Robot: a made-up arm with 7 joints.
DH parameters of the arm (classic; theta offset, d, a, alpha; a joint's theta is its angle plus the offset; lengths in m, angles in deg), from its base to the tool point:
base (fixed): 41.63 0 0.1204 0
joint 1: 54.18 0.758 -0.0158 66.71
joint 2: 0 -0.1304 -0.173 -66.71
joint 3: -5.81 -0.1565 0 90
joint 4: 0 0 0.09 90
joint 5: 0 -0.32 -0.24 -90
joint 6: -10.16 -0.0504 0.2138 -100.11
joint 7: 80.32 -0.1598 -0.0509 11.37
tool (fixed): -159.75 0.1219 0 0
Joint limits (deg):
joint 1: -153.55..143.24
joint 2: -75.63..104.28
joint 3: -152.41..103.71
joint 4: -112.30..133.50
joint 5: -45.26..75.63
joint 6: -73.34..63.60
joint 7: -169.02..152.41
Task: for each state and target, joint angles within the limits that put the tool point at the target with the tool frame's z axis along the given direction. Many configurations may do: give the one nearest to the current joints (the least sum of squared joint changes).
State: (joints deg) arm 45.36 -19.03 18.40 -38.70 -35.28 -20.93 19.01
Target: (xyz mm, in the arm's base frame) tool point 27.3 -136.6 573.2 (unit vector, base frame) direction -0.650 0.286 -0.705
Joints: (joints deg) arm 30.94 -62.69 15.65 -76.03 -45.26 -10.35 40.66
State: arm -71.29 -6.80 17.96 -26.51 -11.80 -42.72 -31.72
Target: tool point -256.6 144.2 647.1 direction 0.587 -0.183 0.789
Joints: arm -73.88 2.65 -3.93 24.65 20.88 -46.06 -47.34
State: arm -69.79 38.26 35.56 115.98 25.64 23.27 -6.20
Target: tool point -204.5 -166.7 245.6 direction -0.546 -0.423 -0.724
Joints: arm -66.22 30.17 20.42 111.35 63.34 37.31 7.23
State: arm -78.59 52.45 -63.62 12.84 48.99 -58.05 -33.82
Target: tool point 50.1 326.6 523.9 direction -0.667 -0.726 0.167
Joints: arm -98.88 61.81 -61.07 43.72 40.85 -52.71 -36.42
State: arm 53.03 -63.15 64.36 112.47 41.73 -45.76 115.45
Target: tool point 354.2 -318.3 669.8 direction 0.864 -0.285 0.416
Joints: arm 65.73 -33.29 22.39 132.61 22.98 -32.72 152.41
